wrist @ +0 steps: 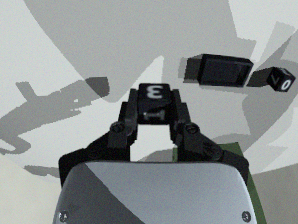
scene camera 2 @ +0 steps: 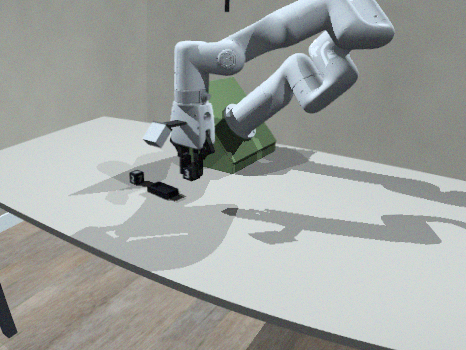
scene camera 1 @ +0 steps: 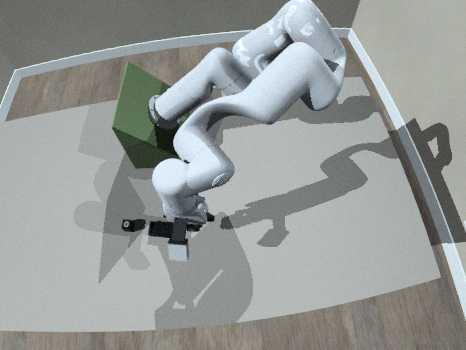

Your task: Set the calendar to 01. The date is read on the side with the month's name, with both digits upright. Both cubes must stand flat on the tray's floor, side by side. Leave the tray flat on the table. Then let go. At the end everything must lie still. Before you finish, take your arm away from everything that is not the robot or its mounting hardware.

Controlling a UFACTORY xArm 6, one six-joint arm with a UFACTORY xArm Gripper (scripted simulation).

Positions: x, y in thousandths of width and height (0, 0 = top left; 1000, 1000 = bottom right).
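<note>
My gripper (scene camera 2: 411, 499) is there to be seen, and the same gripper shows at (wrist: 515, 449) and at (scene camera 1: 413, 644). There's a black tray (wrist: 723, 315) as well.
</note>
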